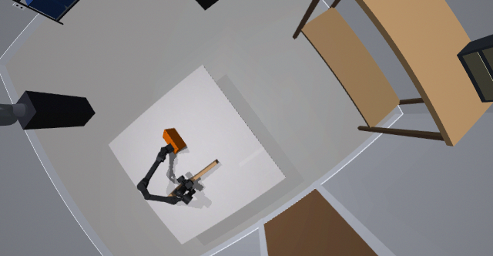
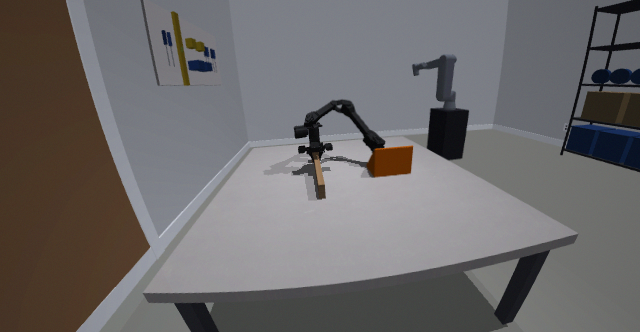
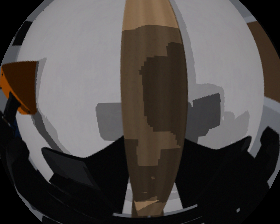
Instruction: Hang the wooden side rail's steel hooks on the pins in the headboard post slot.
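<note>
Right now the headboard post is 150 mm to the right of my gripper tip, 40 mm above it and 10 mm behind it.
</note>
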